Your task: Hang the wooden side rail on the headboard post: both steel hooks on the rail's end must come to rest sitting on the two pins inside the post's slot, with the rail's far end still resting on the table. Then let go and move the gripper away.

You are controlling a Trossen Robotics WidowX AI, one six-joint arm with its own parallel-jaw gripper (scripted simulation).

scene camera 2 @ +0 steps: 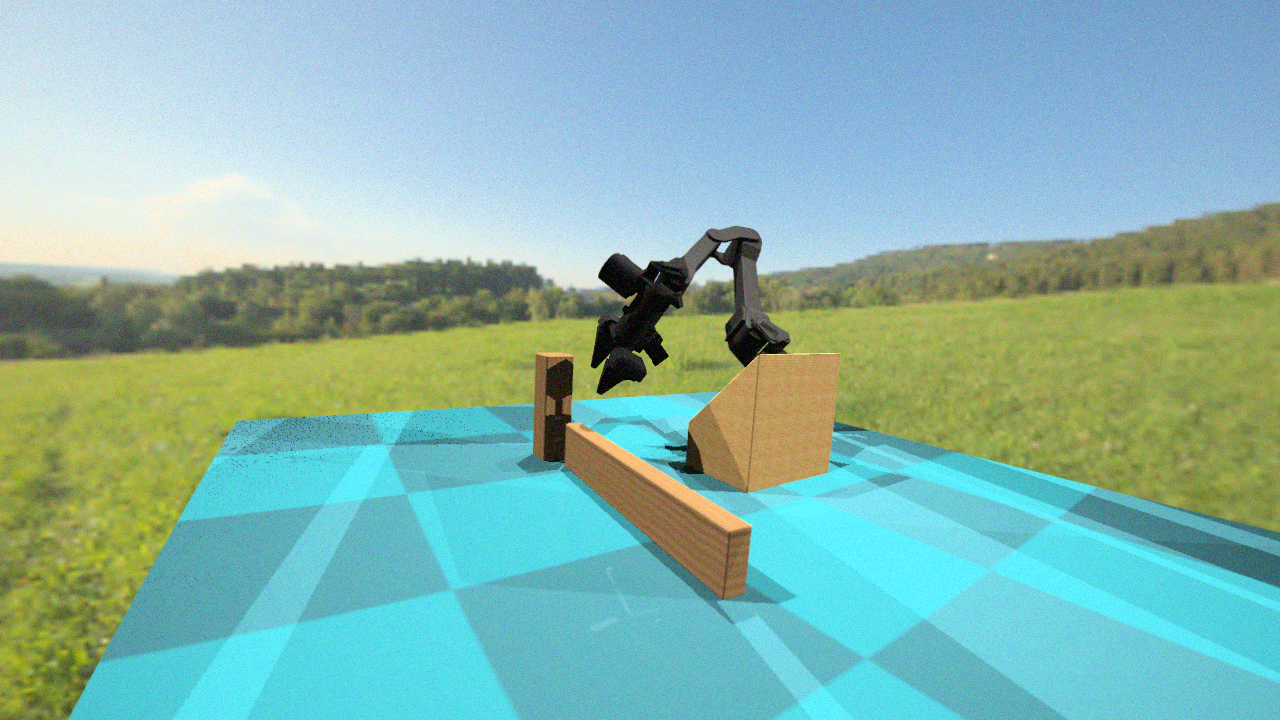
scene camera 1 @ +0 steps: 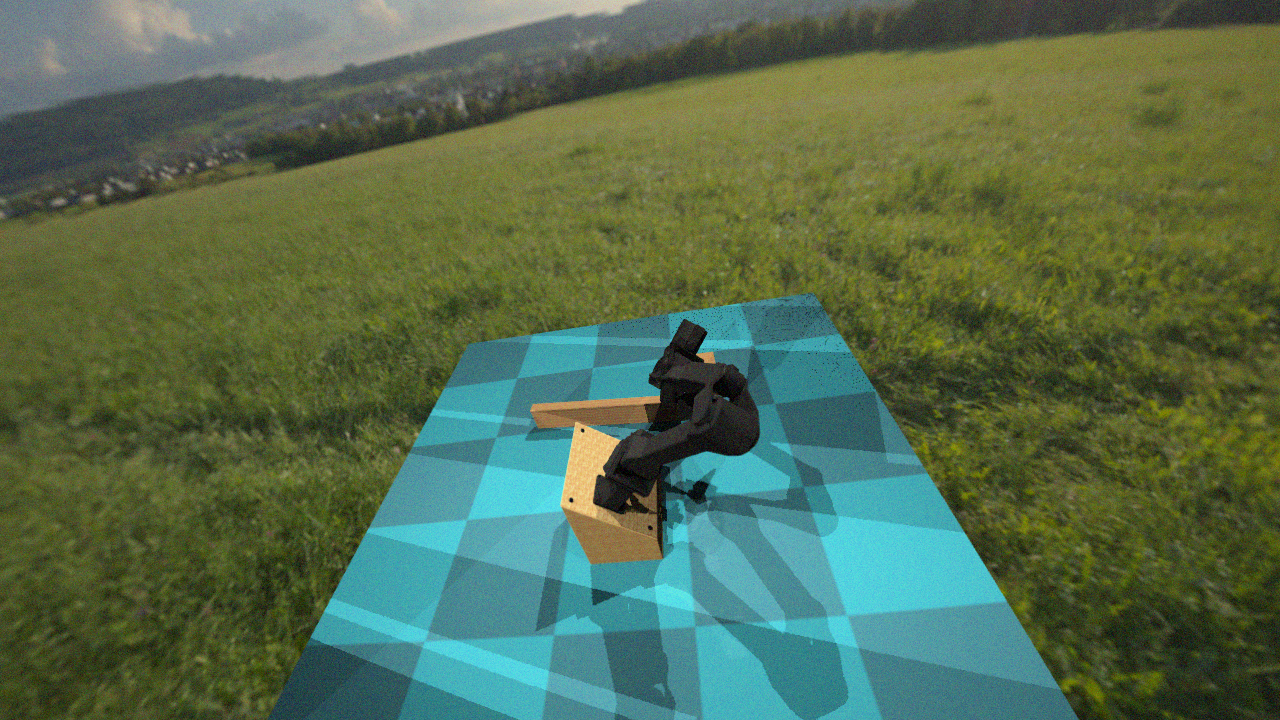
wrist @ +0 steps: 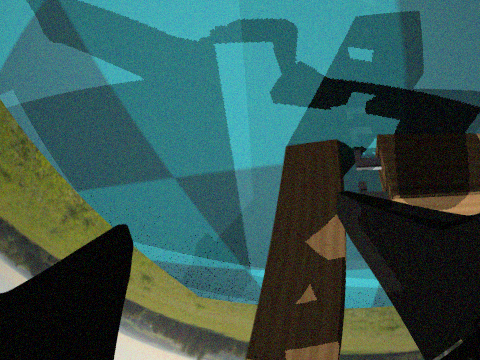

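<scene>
My gripper is open and holds nothing; scene camera 1 shows it, and so does the wrist view. A headboard post is here to be seen too, along with a wooden side rail.
</scene>
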